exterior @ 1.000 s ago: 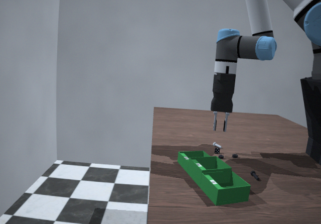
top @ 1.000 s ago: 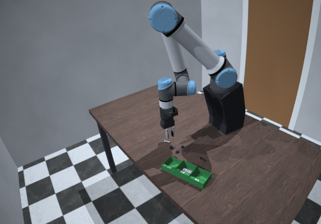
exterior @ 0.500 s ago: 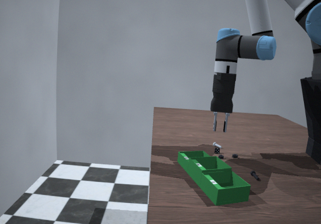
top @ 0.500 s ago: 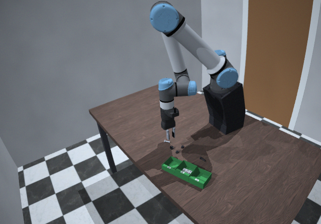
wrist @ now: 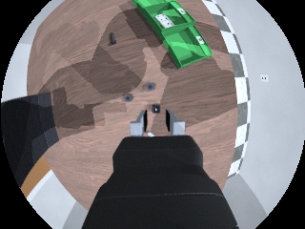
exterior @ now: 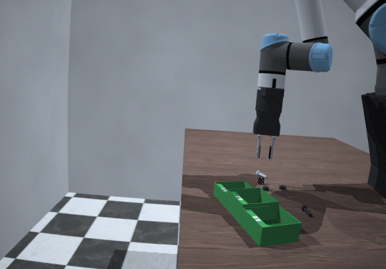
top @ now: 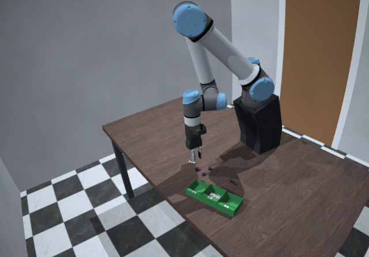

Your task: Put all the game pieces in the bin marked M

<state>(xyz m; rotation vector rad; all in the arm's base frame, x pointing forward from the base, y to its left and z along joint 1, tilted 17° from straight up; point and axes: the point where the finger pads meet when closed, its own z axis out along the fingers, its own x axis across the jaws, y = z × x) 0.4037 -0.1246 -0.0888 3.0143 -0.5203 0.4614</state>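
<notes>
My gripper is now 9 cm above the black die. Round my hand: green bin 19 cm to the left, 11 cm ahead, 7 cm below; black bolt 19 cm to the left, 9 cm below, 3 cm behind; white bolt 9 cm below, 7 cm to the right, 3 cm behind.
</notes>
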